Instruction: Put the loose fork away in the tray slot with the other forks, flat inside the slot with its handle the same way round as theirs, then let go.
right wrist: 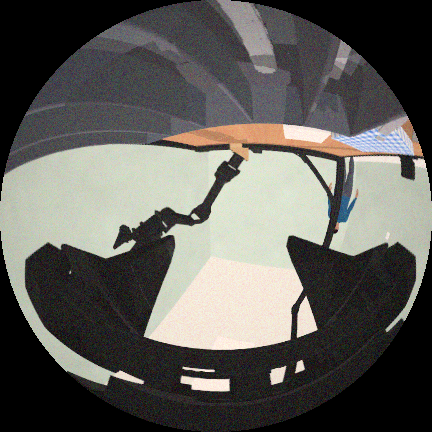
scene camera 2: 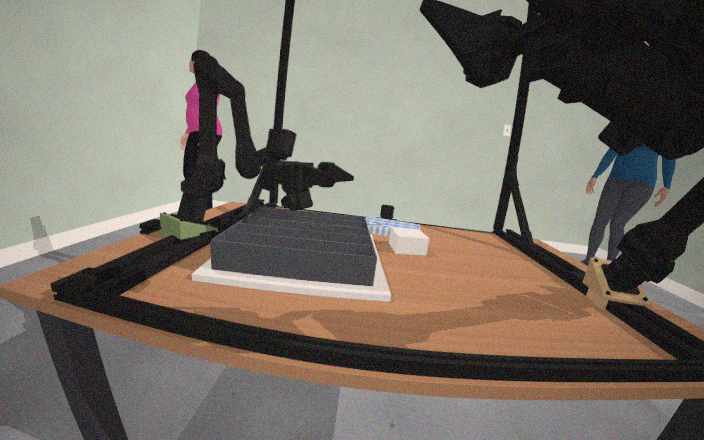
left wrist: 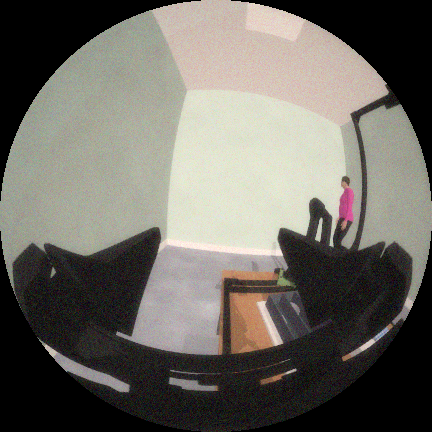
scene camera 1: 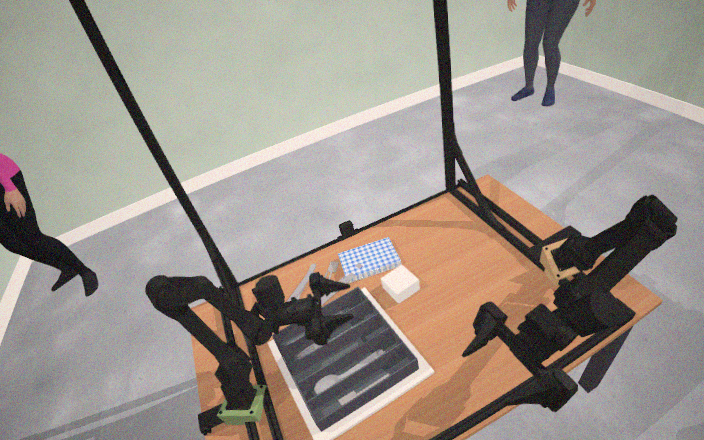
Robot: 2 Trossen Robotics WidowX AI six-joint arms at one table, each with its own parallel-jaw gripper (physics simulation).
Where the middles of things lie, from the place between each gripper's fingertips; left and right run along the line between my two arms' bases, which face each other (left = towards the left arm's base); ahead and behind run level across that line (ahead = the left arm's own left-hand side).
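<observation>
The white block [scene camera 2: 402, 240] is 48 cm behind my left hand, 33 cm below it and 5 cm to the left of it. As for the dark cutlery tray [scene camera 2: 313, 246], I find it 32 cm below that same left hand, 34 cm behind it and 18 cm to the right of it.
From my right hand, the white block is 16 cm to the left, 15 cm below and 11 cm behind, while the dark cutlery tray is 4 cm ahead of that hand, 14 cm below it and 7 cm to the right of it.
</observation>
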